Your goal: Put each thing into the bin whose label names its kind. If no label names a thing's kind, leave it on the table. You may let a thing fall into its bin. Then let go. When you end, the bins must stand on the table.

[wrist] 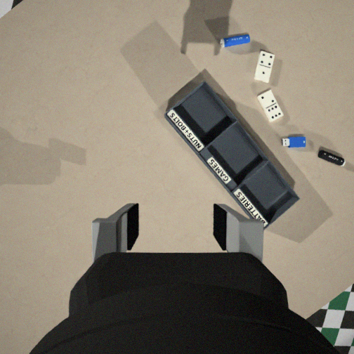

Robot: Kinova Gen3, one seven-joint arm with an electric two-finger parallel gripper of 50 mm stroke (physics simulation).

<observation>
my gripper: 175,219
dark bin block: 205,123
</observation>
